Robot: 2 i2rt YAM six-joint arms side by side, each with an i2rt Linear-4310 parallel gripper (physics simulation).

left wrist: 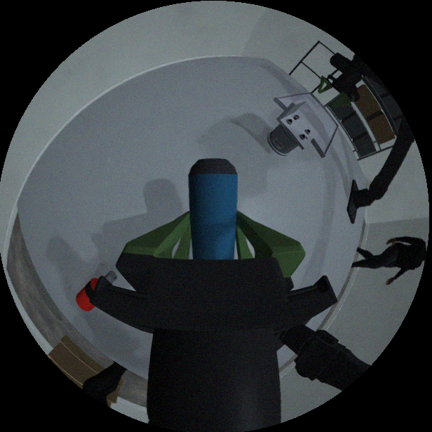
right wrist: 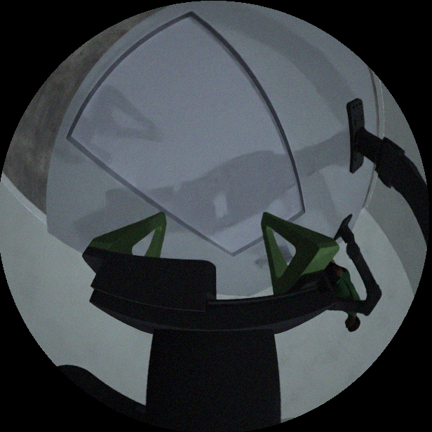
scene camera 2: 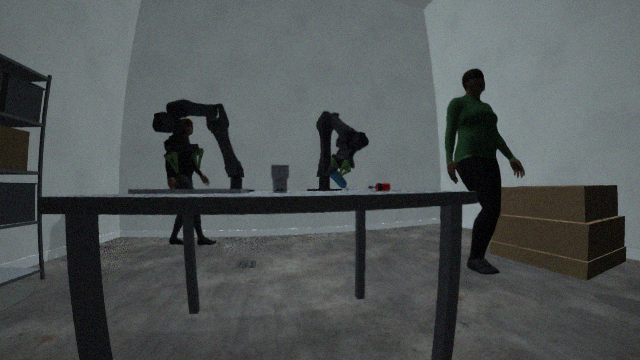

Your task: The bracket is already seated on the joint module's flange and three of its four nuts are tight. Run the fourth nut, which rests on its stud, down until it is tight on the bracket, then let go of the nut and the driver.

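Observation:
My left gripper is shut on the blue driver, which tilts with its tip low over the table. The joint module stands apart from it, at the picture's middle in the scene view. The light bracket sits on top of the module. Dark nuts show on it in the left wrist view; which is the fourth, and how tight they are, I cannot tell. My right gripper is open and empty, high over the tray.
A red-handled tool lies on the table. A flat rimmed tray lies beneath the right gripper. A person in green stands right of the table, near cardboard boxes. Another person stands behind the right arm. A shelf rack stands left.

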